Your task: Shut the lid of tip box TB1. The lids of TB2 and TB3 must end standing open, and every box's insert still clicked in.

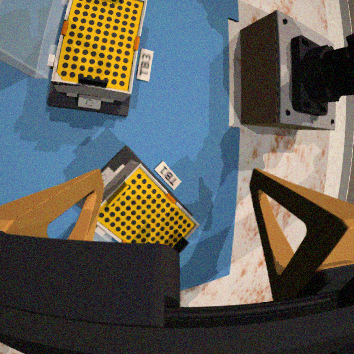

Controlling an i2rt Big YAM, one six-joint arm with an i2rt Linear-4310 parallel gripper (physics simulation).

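Places are measured from the arm's base along level axes (x ahead, y left, z up), in metres.
Pixels of known places: gripper, fingertip midpoint: (176, 176); arm's base, origin of the base link: (306, 77).
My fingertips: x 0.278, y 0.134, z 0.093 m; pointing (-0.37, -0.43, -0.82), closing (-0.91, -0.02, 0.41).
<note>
Ahead of a thing's pixels: the offset from my fingertips to its top centre. "*": to the spot under its first point. Level surfaces: height alone.
Tip box TB1 @[dz -0.105, dx -0.018, dy +0.078 m] (145, 207) sits turned at an angle in the lower middle, with its yellow insert exposed and looking level in the frame. Its label @[* dz -0.177, dx -0.066, dy +0.033 m] (167, 175) lies beside it. The lower left edge of TB1 passes behind the left finger and the dark gripper body; its lid cannot be made out there. Tip box TB3 @[dz -0.105, dx +0.037, dy -0.138 m] (100, 45) is at the upper left, its insert uncovered and looking seated, with its clear lid @[* dz -0.091, dx +0.108, dy -0.118 m] (25, 37) standing open on the left. TB2 does not show. My gripper (176, 176) is open and empty, its fingers spread above and either side of TB1's right part.
A blue mat @[dz -0.179 m] (190, 100) lies under the boxes. A grey and brown block with a black fitting (260, 75) stands at the upper right, beside the mat's edge. A speckled pale surface @[dz -0.182 m] (280, 155) lies right of the mat. TB3's label @[* dz -0.177, dx -0.031, dy -0.127 m] (145, 65) is beside TB3.
</note>
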